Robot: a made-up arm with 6 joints. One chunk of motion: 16 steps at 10 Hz.
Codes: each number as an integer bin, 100 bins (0 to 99) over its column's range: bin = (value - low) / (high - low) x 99, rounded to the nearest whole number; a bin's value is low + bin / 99 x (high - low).
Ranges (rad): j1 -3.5..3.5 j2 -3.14..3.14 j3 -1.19..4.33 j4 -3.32..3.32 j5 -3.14..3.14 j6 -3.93..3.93
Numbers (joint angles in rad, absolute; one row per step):
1: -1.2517 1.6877 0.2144 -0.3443 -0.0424 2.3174
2: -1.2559 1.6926 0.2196 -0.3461 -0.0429 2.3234
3: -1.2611 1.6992 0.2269 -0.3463 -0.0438 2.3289
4: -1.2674 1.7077 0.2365 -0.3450 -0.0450 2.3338
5: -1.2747 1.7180 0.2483 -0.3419 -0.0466 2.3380
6: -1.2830 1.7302 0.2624 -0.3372 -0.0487 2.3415
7: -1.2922 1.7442 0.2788 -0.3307 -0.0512 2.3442
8: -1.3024 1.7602 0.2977 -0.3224 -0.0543 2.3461
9: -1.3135 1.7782 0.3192 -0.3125 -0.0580 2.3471
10: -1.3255 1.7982 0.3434 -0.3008 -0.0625 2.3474
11: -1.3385 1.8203 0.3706 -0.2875 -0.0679 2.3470
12: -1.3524 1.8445 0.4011 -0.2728 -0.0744 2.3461
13: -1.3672 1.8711 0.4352 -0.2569 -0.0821 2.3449
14: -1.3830 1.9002 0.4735 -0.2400 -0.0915 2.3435
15: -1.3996 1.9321 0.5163 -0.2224 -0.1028 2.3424
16: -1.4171 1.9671 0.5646 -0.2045 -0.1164 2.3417
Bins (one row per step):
1: 32 76 25 44 49 79
2: 32 76 25 44 49 79
3: 32 76 25 44 49 79
4: 32 76 26 44 49 79
5: 31 77 26 44 49 79
6: 31 77 26 44 49 79
7: 31 77 26 45 49 79
8: 31 77 27 45 49 79
9: 31 78 27 45 49 79
10: 31 78 28 45 49 79
11: 31 78 28 45 48 79
12: 30 79 29 45 48 79
13: 30 79 29 46 48 79
14: 30 79 30 46 48 79
15: 30 80 31 46 48 79
16: 29 81 31 46 48 79

